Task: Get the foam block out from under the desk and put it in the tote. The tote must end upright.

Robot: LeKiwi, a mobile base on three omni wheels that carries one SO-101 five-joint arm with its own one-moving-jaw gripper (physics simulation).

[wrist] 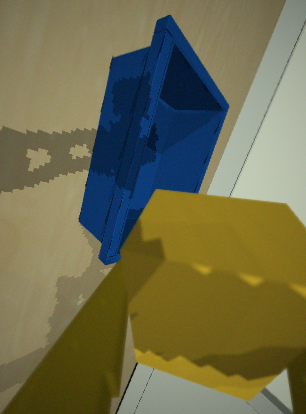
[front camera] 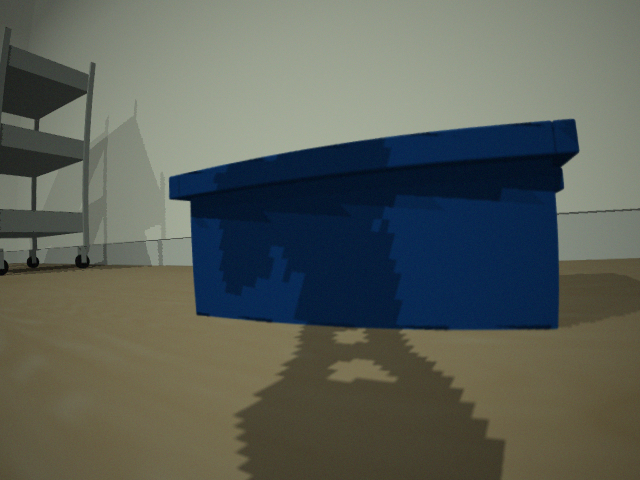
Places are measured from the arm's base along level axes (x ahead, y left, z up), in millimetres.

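Pixels of known places: hand at its tool point: (wrist: pixel 143 259).
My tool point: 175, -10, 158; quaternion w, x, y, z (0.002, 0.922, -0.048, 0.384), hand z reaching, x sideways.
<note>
For each thing: its top centre in the pictures, then the offset to it from my tool point, as dx, dy, dz. Level surfaces: height alone.
- foam block at its top centre: (wrist: pixel 288 358) +10, -13, +49
- blue tote at its top centre: (front camera: pixel 373 169) (wrist: pixel 177 173) +186, -58, -128
- wooden floor at its surface level: dz -247
The foam block (wrist: pixel 215 310) is yellow and fills the lower right of the wrist view. My gripper (wrist: pixel 210 312) is shut on it, with the yellow jaws at its left and right sides. The blue tote (front camera: pixel 465 253) (wrist: pixel 102 165) stands upright on the floor, large and close in the front camera view, right of the middle. In the wrist view its open top and part of its inside show beyond the block, up and to the left; the block hides the tote's nearer right corner. The gripper and block do not show in the front camera view, nor does the desk.
A grey three-shelf trolley (front camera: pixel 88 155) on black wheels stands at the left, farther back than the tote. A pale wall (front camera: pixel 310 77) with a skirting board runs behind the tote. The arm's shadow falls on the wooden floor (front camera: pixel 103 387) and the tote's near side.
</note>
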